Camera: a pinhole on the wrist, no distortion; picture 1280 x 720 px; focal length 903.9 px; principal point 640.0 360.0 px. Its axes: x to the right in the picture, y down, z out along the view. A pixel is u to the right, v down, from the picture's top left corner.
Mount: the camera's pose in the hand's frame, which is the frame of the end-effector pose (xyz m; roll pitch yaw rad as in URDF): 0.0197 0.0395 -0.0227 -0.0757 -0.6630 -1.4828
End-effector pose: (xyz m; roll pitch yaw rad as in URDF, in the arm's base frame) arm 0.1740 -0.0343 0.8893 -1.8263 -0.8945 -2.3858
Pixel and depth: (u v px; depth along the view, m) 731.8 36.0 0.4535
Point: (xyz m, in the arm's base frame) 0.2263 -0.3831 0.5618
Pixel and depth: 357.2 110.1 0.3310
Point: 0.0675 -0.2612 0.6103
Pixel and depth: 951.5 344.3 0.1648
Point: 0.1669 -0.1961 0.8273
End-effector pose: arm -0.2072 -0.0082 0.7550 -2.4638 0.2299 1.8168
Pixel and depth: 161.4 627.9 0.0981
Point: -0.1178 0.0369 0.6418
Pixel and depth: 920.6 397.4 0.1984
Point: -0.2221 -0.0234 0.5476
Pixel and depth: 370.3 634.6 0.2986
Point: -0.0838 0.0620 0.4330
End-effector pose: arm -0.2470 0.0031 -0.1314 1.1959 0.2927 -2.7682
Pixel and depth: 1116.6 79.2 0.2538
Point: -0.3333 0.1983 0.0523
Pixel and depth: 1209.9 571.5 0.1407
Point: -0.3703 0.0724 -0.0481
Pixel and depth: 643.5 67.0 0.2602
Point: -0.2995 0.0928 0.1259
